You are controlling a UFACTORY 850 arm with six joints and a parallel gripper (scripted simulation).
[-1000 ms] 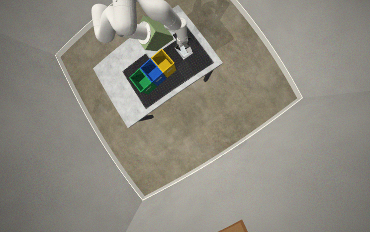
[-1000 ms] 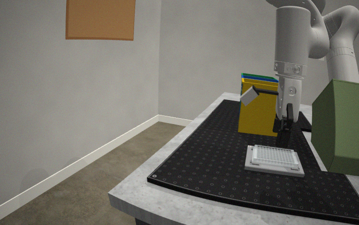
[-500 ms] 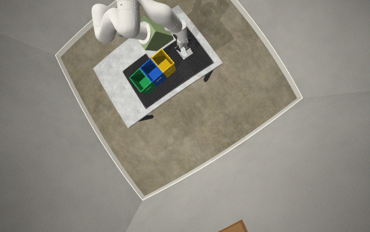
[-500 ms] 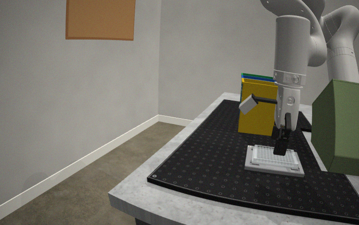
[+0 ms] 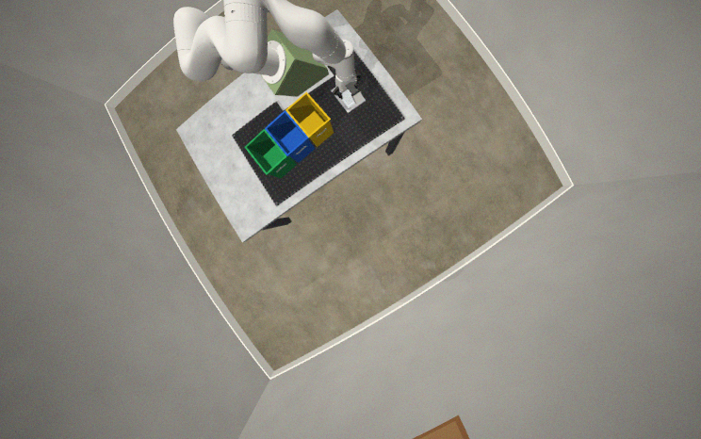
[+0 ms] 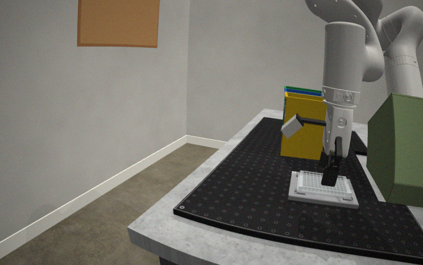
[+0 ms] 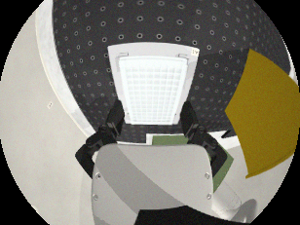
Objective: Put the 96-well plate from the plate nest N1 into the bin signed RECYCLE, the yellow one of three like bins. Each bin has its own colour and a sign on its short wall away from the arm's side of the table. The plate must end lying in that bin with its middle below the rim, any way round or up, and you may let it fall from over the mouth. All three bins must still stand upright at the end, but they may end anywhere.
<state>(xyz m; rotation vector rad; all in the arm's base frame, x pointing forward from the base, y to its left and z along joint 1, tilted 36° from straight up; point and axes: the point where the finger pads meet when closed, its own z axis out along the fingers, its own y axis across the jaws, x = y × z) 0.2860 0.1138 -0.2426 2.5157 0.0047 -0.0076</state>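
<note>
Right now my hand is 3 cm above the 96-well plate. From my hand the other things lie so: blue bin (38 cm to the right, 5 cm ahead, 4 cm above); then grey plate nest (4 cm below); then yellow bin (25 cm to the right, 4 cm ahead, 4 cm above).
</note>
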